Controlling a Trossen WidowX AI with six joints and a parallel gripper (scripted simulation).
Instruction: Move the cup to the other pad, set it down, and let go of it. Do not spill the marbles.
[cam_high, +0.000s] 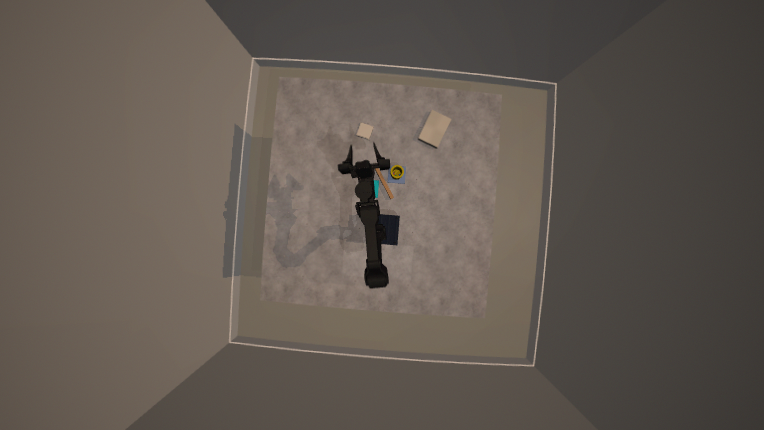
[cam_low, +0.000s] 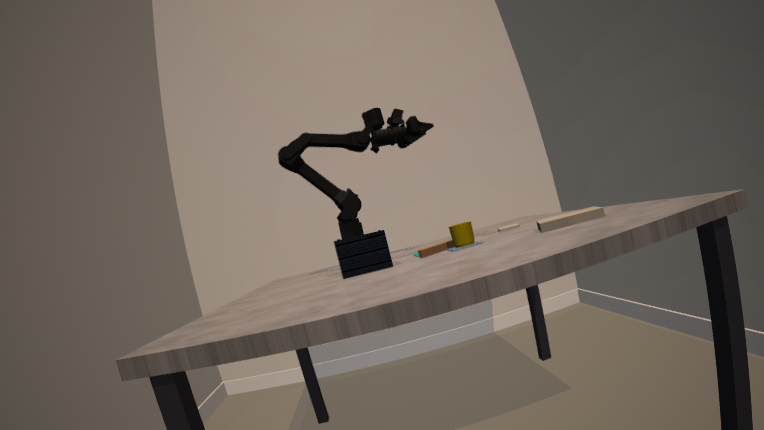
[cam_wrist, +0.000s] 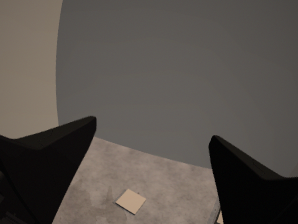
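My gripper tip is 5 cm past the blue-grey pad, 15 cm to the left of it and 43 cm above it. Round my gripper tip: wooden bar (8 cm behind, 7 cm to the right, 41 cm below).
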